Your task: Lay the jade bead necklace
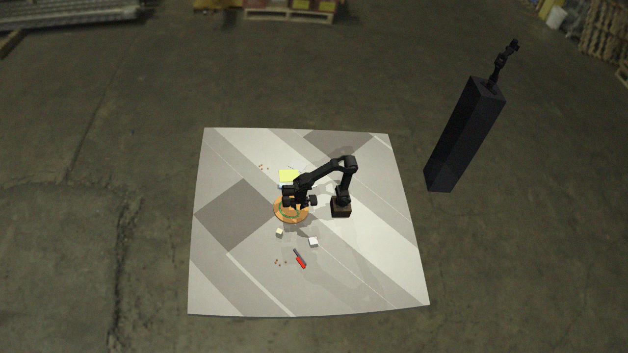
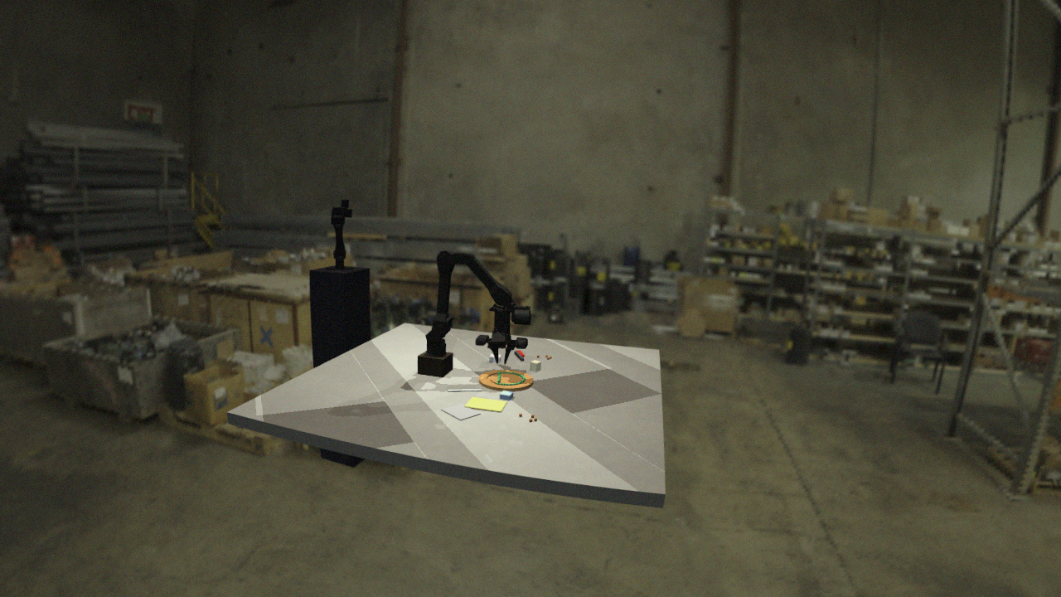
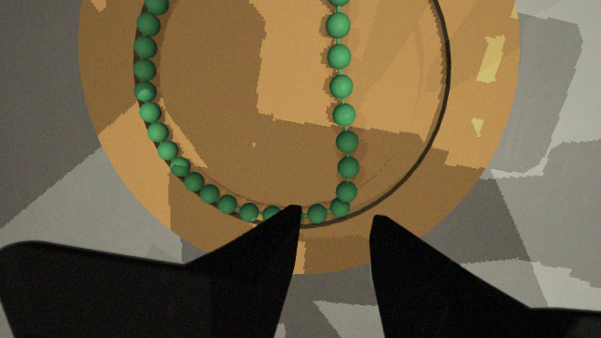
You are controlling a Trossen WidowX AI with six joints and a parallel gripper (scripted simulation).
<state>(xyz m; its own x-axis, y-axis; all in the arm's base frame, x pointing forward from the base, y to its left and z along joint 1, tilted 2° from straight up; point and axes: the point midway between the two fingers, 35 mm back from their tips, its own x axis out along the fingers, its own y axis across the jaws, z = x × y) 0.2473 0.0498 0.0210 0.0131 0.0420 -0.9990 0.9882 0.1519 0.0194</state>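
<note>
Now: gripper tip 90 mm short of the blue block, 190 mm to the left of it and 50 mm above it. Also, from my gripper tip: yellow pad (50 mm ahead, 270 mm to the right, 50 mm below); white strip (70 mm behind, 190 mm to the right, 50 mm below); cream cube (100 mm ahead, 140 mm to the left, 40 mm below).
</note>
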